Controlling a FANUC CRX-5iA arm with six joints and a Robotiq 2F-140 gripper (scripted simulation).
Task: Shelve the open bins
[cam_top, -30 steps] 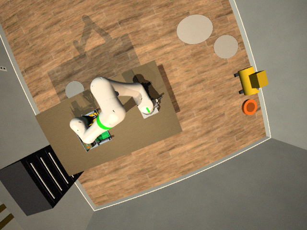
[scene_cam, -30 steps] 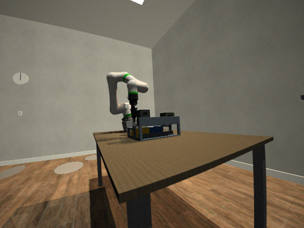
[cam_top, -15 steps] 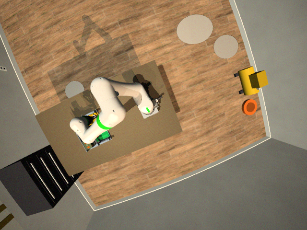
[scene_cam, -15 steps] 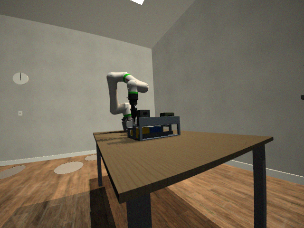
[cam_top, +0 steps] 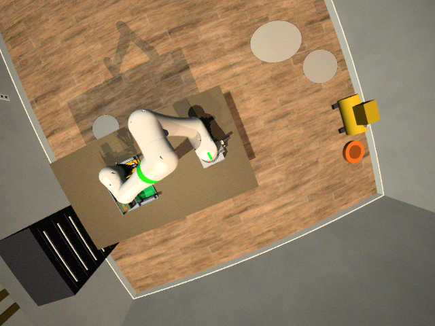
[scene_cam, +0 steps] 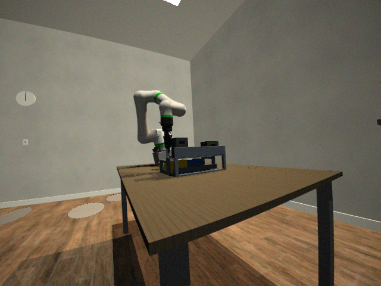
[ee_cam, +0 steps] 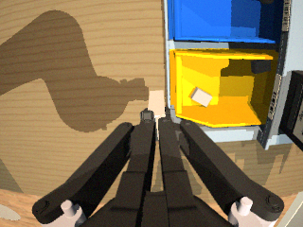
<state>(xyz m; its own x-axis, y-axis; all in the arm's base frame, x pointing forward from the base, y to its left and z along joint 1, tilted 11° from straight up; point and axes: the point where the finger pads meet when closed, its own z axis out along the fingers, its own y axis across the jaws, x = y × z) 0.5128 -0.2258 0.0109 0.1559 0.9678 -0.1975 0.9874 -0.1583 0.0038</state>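
Now: hand 11 cm short of the yellow bin, 9 cm above it and 2 cm to the left of it. Also, from my hand: blue bin 13 cm ahead, 10 cm to the left, 9 cm below; blue mark 13 cm ahead, 12 cm below, 10 cm to the left; yellow mark 12 cm below, 11 cm ahead, 2 cm to the right.
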